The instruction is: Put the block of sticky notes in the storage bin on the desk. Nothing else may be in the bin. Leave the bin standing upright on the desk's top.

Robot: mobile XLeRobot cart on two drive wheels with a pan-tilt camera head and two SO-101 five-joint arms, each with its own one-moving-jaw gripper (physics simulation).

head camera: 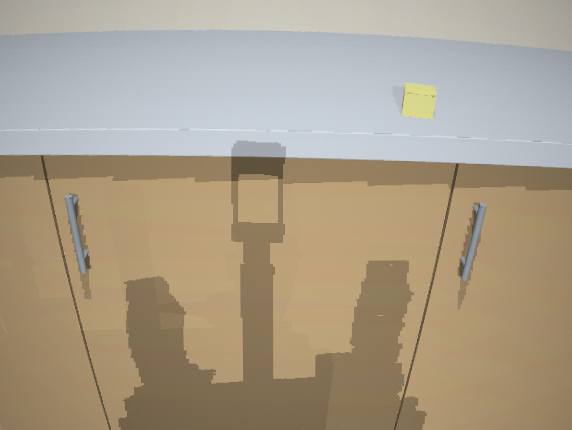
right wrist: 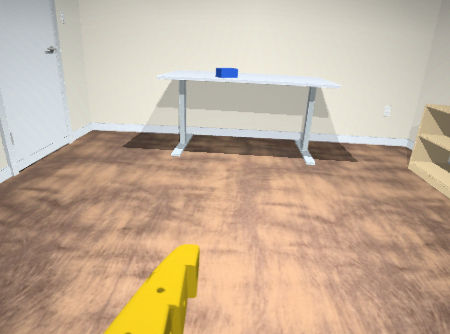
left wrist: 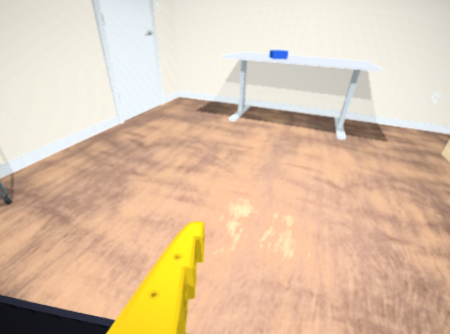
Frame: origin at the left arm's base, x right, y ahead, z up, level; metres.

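Where they show: left hand, its tool point: (left wrist: 204, 236); right hand, its tool point: (right wrist: 198, 264).
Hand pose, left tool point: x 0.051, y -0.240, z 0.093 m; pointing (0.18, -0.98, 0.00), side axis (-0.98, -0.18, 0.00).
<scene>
Each offset is from my left tool point to the top centre of the thing. "spot": to the spot under its first point. Level surfaces: height alone.
A yellow block of sticky notes {dz +0.078, dx +0.496, dy +0.956 m} (head camera: 419, 102) sits on the pale grey top of a cabinet (head camera: 200, 80), right of centre in the head view. The blue storage bin (left wrist: 279, 54) (right wrist: 227, 73) stands upright on the white desk {dz -0.148 m} (left wrist: 325, 61) (right wrist: 285, 80) across the room; its inside cannot be seen. My left gripper (left wrist: 197, 227) is open, with one notched jaw in view over the floor. My right gripper (right wrist: 192, 250) is open in the same way. Both are empty and far from the bin, and neither shows in the head view.
The wooden cabinet front has a bar handle {spot: dz -0.123, dx -0.015, dy +0.981 m} (head camera: 76, 234) on the left and another handle {spot: dz -0.123, dx +0.563, dy +0.838 m} (head camera: 474, 242) on the right. My cart's shadow falls on it. A door (left wrist: 132, 60) (right wrist: 32, 85) is at the left of the wrist views. A wooden shelf unit (right wrist: 418, 140) stands at the right.
</scene>
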